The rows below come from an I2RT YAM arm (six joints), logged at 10 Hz.
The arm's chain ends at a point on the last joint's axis. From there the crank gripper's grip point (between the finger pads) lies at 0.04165 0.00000 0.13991 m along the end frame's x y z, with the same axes.
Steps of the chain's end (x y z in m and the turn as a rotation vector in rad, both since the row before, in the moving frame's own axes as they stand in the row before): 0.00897, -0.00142, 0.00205, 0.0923, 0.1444, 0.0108; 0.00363, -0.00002, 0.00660, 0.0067, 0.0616, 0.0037; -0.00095, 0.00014, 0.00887, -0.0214, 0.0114, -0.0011; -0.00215, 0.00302, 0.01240, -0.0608, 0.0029, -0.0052
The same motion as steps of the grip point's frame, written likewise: 0.02871, -0.01344, -0.00596, 0.0923, 0.1444, 0.0108; 0.01217, -0.00078, 0.00377, 0.0067, 0.0616, 0.0037; 0.00064, 0.00308, 0.00835, -0.0214, 0.0114, -0.0011; -0.00172, 0.01130, 0.01203, -0.0608, 0.0029, -0.0052
